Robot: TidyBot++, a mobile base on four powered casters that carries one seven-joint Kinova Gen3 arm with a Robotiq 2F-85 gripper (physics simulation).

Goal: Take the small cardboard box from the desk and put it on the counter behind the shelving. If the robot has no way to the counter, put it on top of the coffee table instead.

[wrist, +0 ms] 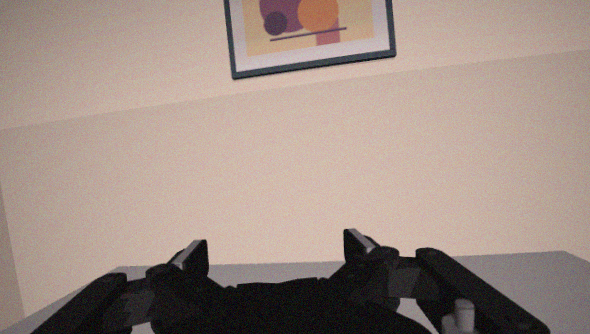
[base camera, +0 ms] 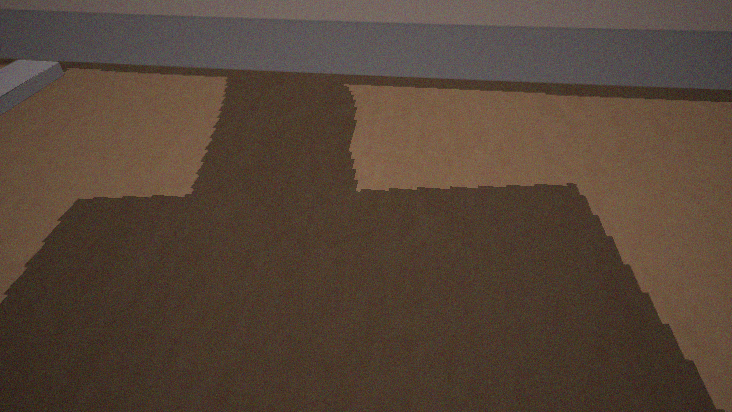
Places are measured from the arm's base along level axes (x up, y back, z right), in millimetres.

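Pixels of known places: gripper, between the fingertips: [wrist: 277, 249].
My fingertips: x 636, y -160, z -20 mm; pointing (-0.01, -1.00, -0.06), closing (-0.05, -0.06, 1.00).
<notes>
Behind a point stands the place of what it marks.
My gripper [wrist: 277, 249] {x 636, y -160, z -20 mm} is open, with nothing between its fingers. It points toward the wall, with the grey desk top [wrist: 542, 280] {x 323, y -560, z 583 mm} showing behind and below the fingers in the wrist view. The fingers and the gripper body hide much of the desk top. The small cardboard box does not show in either view. The counter, the shelving and the coffee table do not show either.
A framed picture [wrist: 314, 65] {x 973, y -832, z 107 mm} hangs on the beige wall [wrist: 280, 165] {x 655, y -878, z -39 mm}. In the base view a grey baseboard [base camera: 358, 51] {x -354, y -859, z -3 mm} crosses ahead, and a light grey bar [base camera: 30, 76] lies low on the floor [base camera: 486, 138] {x -397, y -635, z 175 mm} at the far left. A dark shadow [base camera: 327, 286] {x -397, y -376, z -43 mm} covers the near floor.
</notes>
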